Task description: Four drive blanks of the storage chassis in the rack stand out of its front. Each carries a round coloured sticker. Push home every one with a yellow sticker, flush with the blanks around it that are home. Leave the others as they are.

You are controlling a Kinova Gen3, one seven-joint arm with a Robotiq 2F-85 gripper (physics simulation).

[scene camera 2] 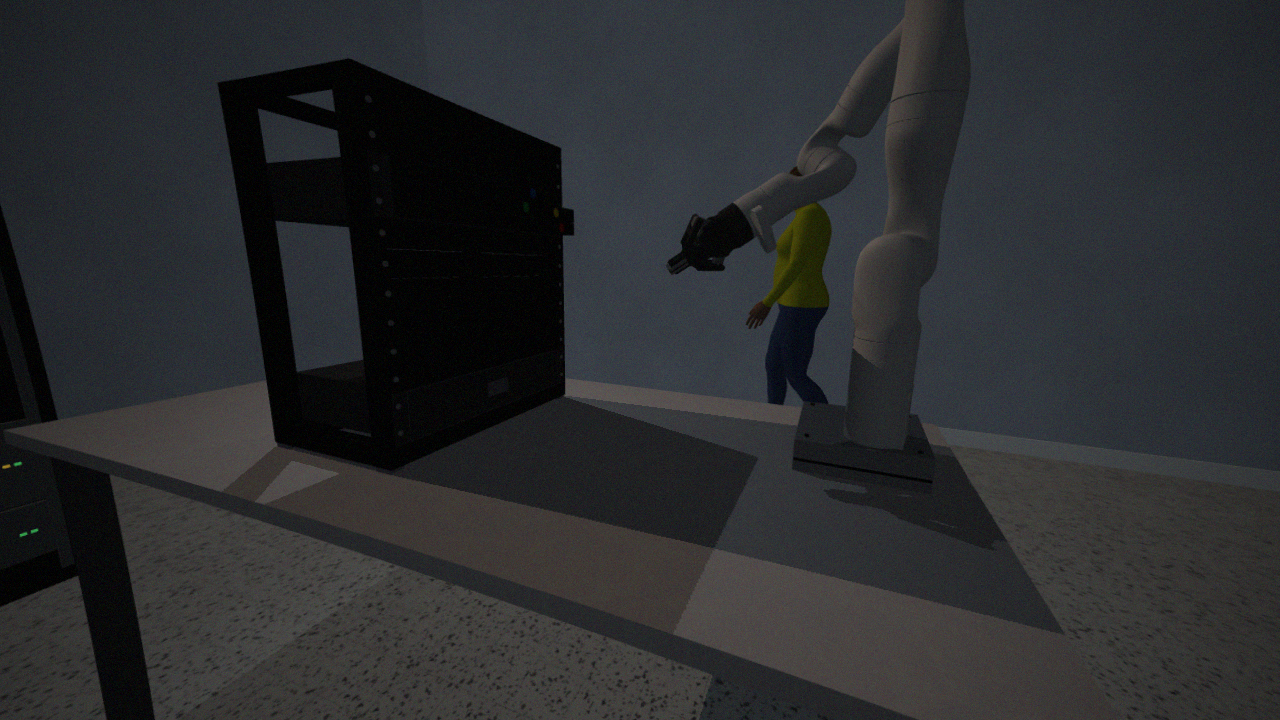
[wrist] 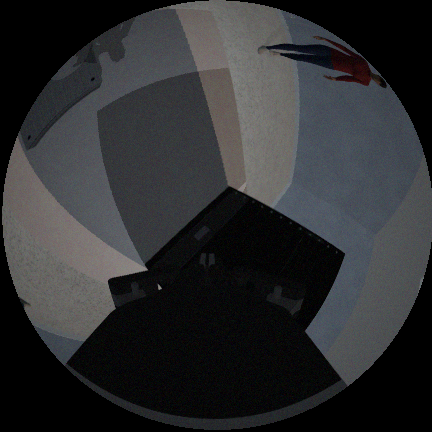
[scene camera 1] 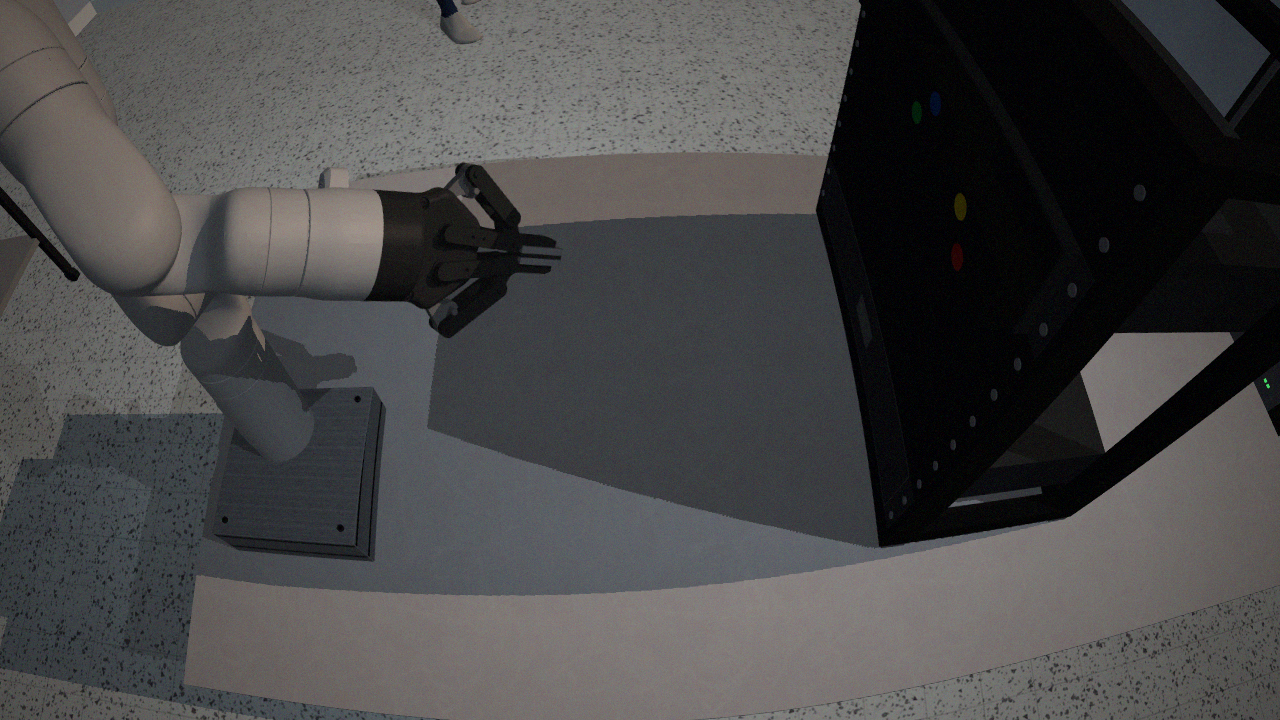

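The black rack point(scene camera 1: 984, 429) point(scene camera 2: 371, 268) point(wrist: 295, 227) stands on the table. On the dark chassis front a yellow sticker point(scene camera 1: 960, 206) point(scene camera 2: 555, 213) and a red sticker point(scene camera 1: 956, 256) point(scene camera 2: 562, 227) sit near each other. A green sticker point(scene camera 1: 916, 111) point(scene camera 2: 526, 206) and a blue sticker point(scene camera 1: 935, 102) point(scene camera 2: 533, 192) sit side by side, apart from them. The blanks' edges are too dark to tell how far each stands out. My gripper point(scene camera 1: 560, 254) point(scene camera 2: 674, 266) point(wrist: 207, 261) is shut and empty, in the air in front of the rack, well apart from it.
The arm's base plate point(scene camera 1: 295, 501) point(scene camera 2: 863, 465) point(wrist: 62, 102) is on the table point(scene camera 1: 501, 640) point(scene camera 2: 850, 617) opposite the rack's front. A person in a yellow top point(scene camera 2: 802, 259) stands behind the table. A person in red point(wrist: 350, 66) shows in the wrist view. Another rack with small lights stands at far left in scene camera 2.
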